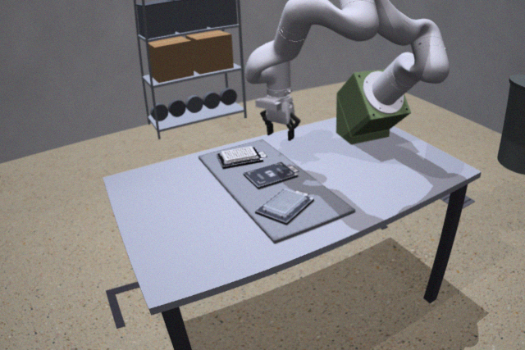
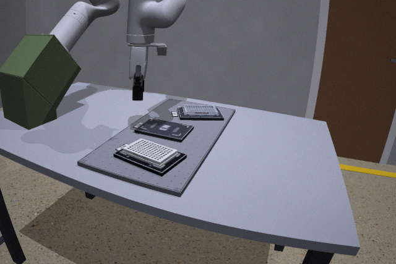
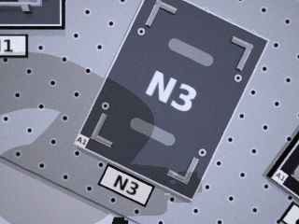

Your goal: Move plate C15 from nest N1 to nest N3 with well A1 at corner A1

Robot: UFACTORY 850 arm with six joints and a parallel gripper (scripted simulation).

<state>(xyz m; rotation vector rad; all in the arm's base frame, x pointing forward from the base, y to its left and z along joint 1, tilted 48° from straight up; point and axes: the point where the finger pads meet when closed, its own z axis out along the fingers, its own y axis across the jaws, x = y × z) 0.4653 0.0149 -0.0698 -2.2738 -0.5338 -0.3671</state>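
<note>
The clear well plate lies 260 mm to the left of my hand, 120 mm ahead of it and 110 mm below it. Also, from my hand: nest A1 mark: 120 mm below, 70 mm to the right, 50 mm ahead; then white plate C51: 140 mm to the right, 120 mm ahead, 110 mm below; then nest N3: 130 mm below, 70 mm ahead, 50 mm to the left.
</note>
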